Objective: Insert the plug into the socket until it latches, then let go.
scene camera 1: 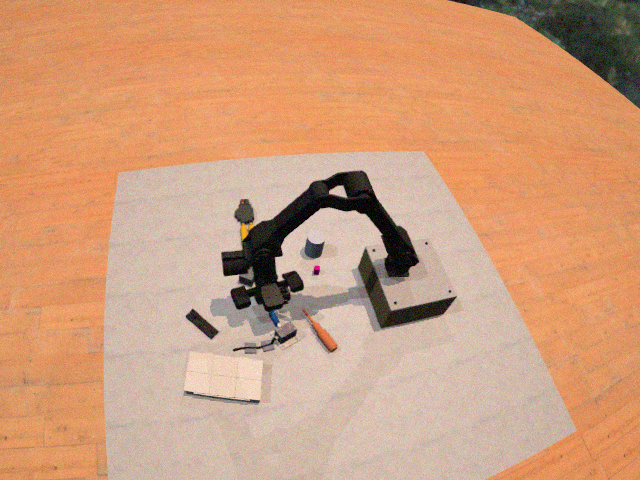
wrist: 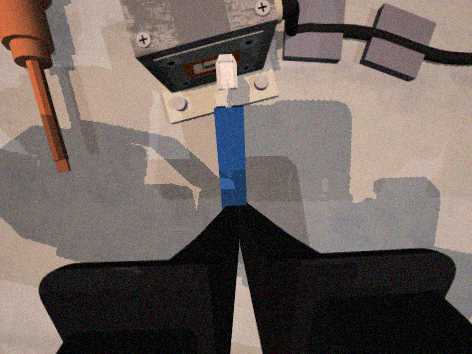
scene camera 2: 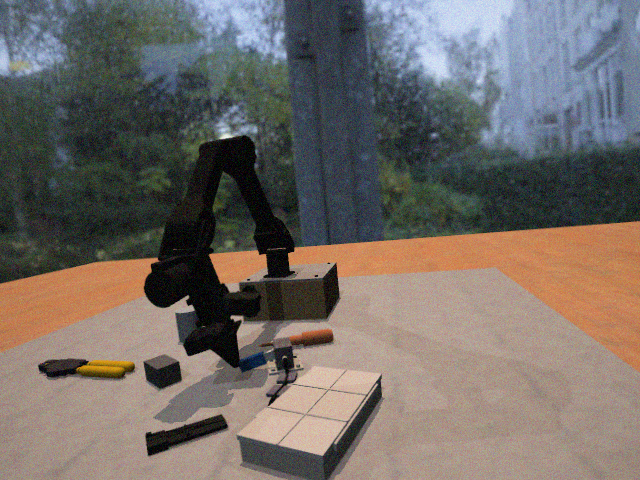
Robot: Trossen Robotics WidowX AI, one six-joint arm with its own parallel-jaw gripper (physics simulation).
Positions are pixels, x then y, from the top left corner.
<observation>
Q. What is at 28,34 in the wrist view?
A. An orange-handled screwdriver.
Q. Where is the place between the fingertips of my gripper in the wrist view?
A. At 237,209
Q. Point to a dark cube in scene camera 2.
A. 162,371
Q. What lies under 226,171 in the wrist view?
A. A blue plug.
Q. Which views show my gripper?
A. Scene camera 1, the wrist view and scene camera 2: all of them.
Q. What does my gripper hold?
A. A blue plug.
</observation>
